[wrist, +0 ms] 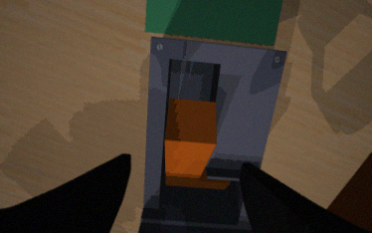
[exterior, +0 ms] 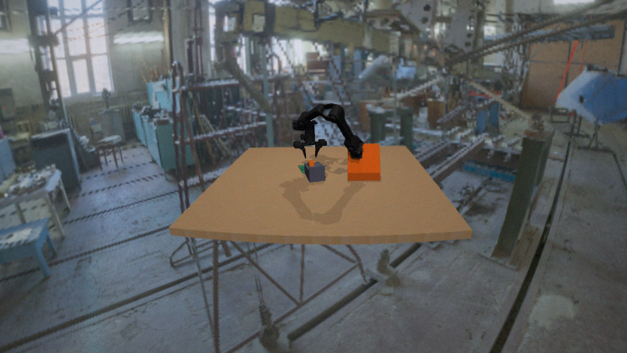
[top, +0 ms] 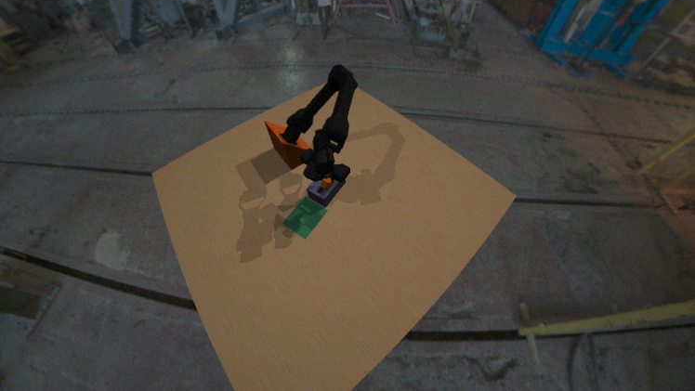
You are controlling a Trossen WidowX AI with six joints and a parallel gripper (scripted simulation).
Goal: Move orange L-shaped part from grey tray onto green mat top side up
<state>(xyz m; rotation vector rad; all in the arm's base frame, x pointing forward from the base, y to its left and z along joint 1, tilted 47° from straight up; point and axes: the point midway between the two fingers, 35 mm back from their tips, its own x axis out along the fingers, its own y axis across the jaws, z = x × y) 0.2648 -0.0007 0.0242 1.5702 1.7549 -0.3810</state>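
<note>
Now: the orange L-shaped part 7 cm below my gripper tip, 3 cm to the left of it and 3 cm behind it. From my gripper tip the other things lie so: green mat (14 cm to the right, 13 cm below, 3 cm ahead).
</note>
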